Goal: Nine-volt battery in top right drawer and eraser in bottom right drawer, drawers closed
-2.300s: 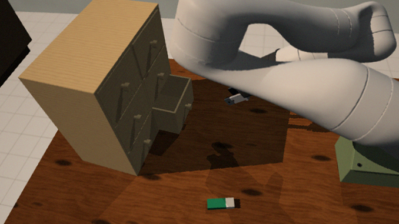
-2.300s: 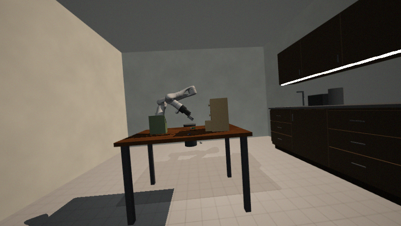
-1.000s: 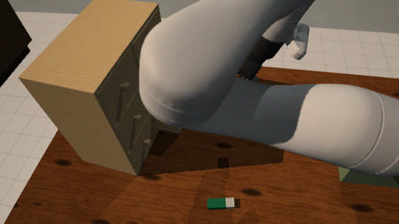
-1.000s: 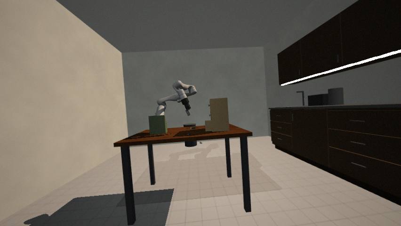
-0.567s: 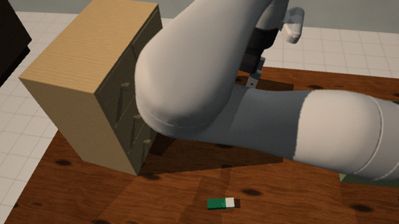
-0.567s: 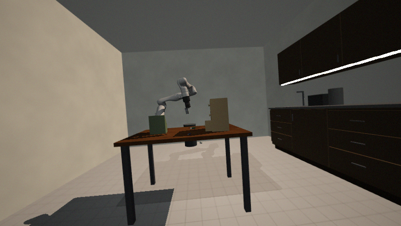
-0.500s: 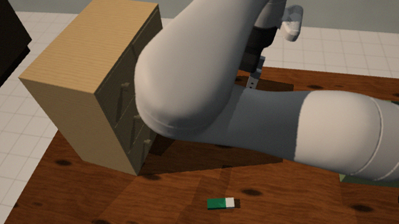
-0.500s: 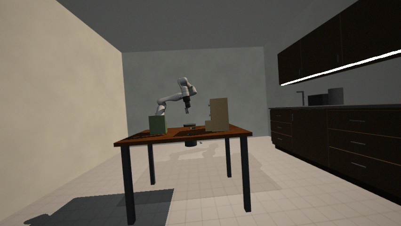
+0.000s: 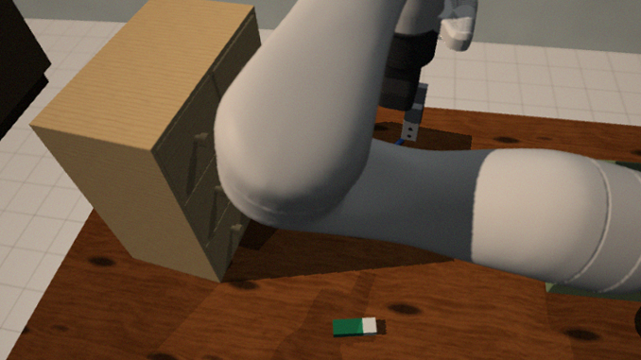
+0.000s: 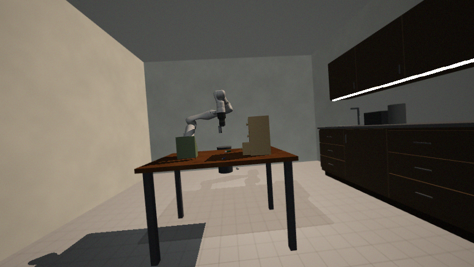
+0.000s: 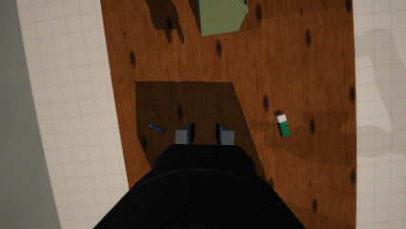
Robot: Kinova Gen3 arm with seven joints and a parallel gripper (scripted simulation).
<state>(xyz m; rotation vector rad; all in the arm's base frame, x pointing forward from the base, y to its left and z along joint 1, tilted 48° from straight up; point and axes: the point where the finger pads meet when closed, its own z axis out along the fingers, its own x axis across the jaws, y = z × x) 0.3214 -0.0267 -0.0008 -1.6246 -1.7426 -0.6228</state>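
Now: the eraser 20 mm ahead of my hand, 230 mm to the left of it and 220 mm below it. Also, from my hand: nine-volt battery (350 mm ahead, 40 mm to the left, 10 mm above); small blue stick (40 mm ahead, 150 mm to the right, 220 mm below).
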